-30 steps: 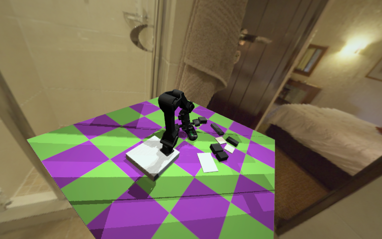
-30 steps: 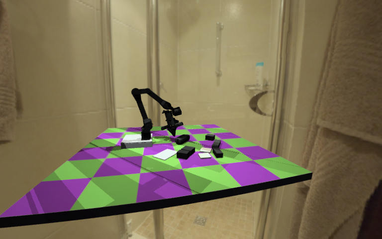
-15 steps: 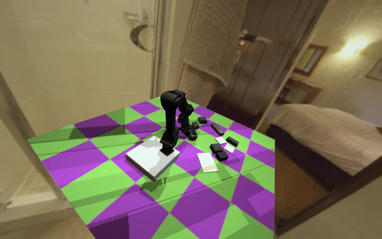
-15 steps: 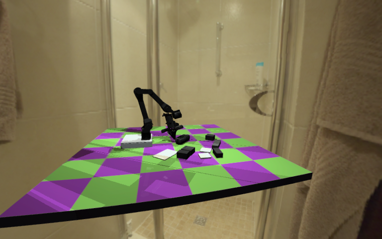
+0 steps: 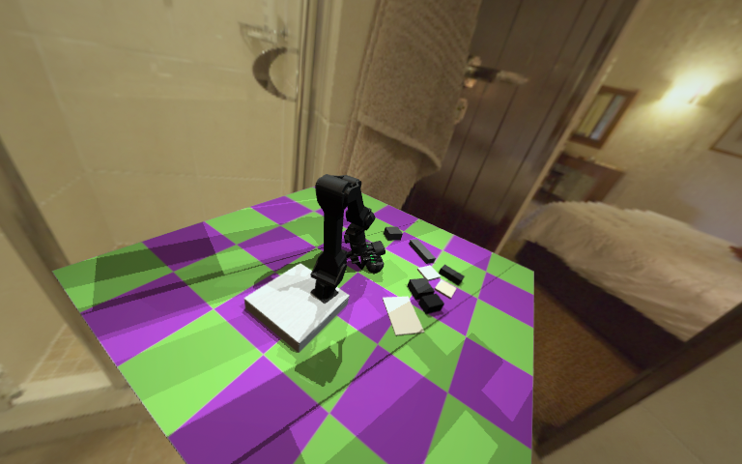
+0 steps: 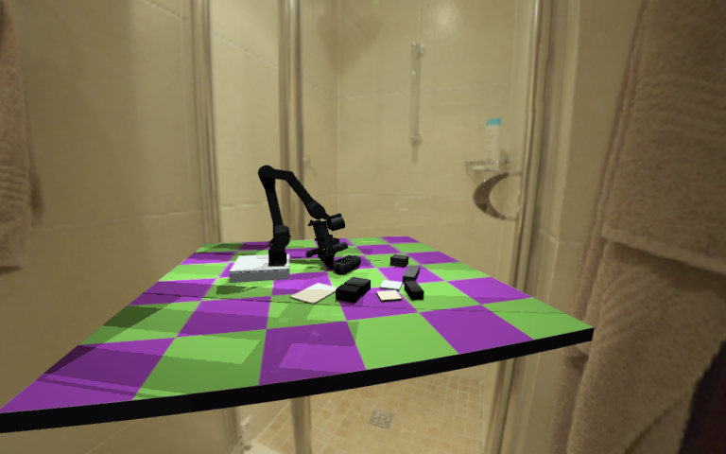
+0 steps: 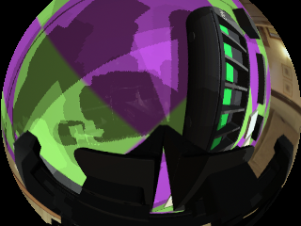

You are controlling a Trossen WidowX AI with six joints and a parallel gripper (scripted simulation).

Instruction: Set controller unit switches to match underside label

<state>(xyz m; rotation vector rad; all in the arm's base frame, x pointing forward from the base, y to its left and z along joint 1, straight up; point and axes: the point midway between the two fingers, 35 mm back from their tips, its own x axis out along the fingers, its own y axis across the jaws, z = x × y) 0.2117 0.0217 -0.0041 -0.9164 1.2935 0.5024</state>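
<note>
The small dark block is 32 cm ahead of my gripper tip, 6 cm to the left of it and 1 cm above it. Round my gripper tip: white card (23 cm to the right, 7 cm behind); long dark bar (32 cm ahead, 11 cm to the right, 1 cm above).
</note>
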